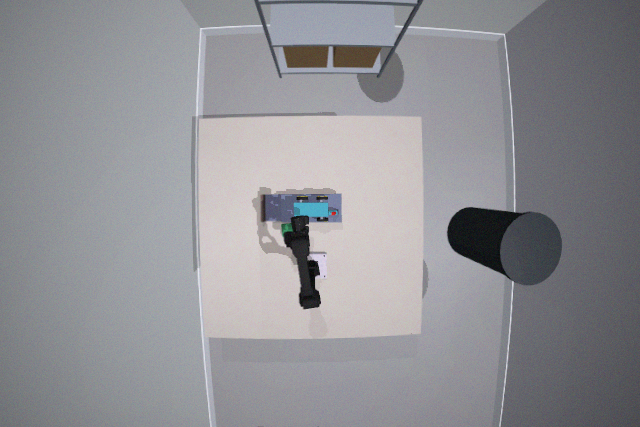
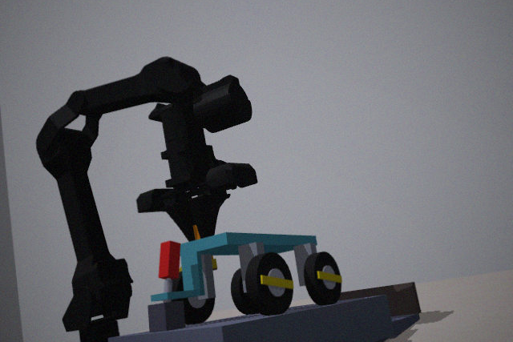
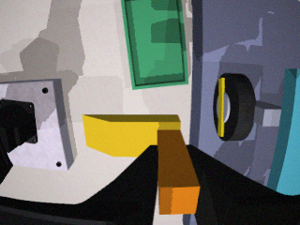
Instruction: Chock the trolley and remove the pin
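Now: the red-headed stop pin 15 cm to the right of my gripper tip, 11 cm ahead of it and 3 cm below it. The rest, counted from my gripper tip: blue-grey ramp (12 cm ahead, 11 cm below, 3 cm to the right); teal trolley (12 cm ahead, 4 cm below, 3 cm to the right); yellow chock (2 cm behind, 1 cm below).
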